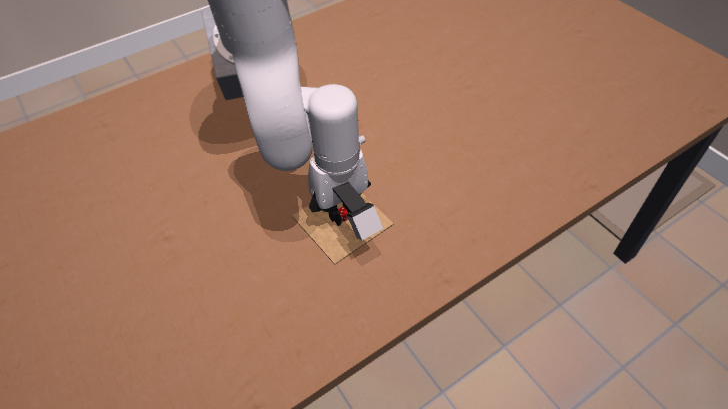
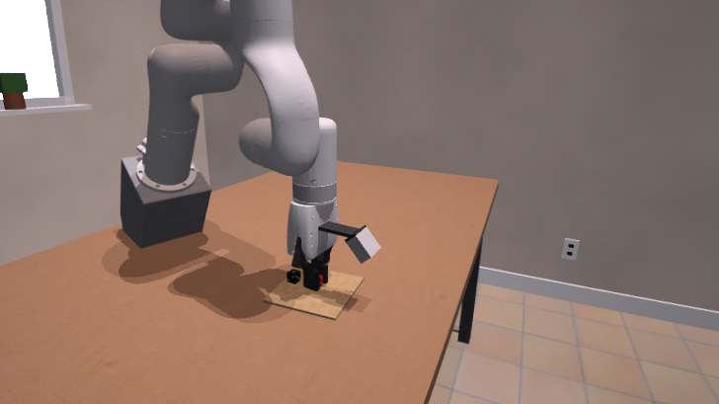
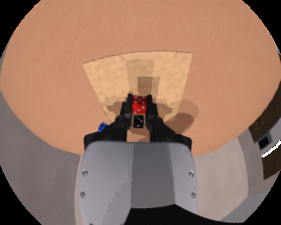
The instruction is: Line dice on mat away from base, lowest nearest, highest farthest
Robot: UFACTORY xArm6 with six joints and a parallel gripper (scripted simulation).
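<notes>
Now: hand 10 mm above the red die. From my hand the other things lie so: black die: 50 mm behind, 20 mm below, 10 mm to the left; tan mat: 30 mm below; blue die: 100 mm to the left, 80 mm behind, 20 mm below.
</notes>
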